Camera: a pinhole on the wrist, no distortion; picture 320 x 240 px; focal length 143.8 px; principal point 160.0 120.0 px. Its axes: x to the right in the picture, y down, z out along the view. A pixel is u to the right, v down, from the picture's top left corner.
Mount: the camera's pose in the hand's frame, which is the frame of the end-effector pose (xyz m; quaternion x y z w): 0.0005 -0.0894 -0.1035 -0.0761 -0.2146 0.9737 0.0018
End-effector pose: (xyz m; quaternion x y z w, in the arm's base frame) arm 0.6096 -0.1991 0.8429 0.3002 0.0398 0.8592 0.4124
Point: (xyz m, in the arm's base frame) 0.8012 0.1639 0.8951
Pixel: 24 217
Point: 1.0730 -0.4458 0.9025
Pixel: 251 73
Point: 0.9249 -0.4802 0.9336
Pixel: 259 21
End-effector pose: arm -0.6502 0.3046 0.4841 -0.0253 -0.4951 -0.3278 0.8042
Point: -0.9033 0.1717 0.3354
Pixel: 212 176
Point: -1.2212 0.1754 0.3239
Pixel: 200 160
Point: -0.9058 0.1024 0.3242
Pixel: 201 214
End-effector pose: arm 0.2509 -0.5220 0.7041 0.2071 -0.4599 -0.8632 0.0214
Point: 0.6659 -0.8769 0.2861
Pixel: behind the camera
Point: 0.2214 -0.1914 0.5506
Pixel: 138 150
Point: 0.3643 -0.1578 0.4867
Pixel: 186 191
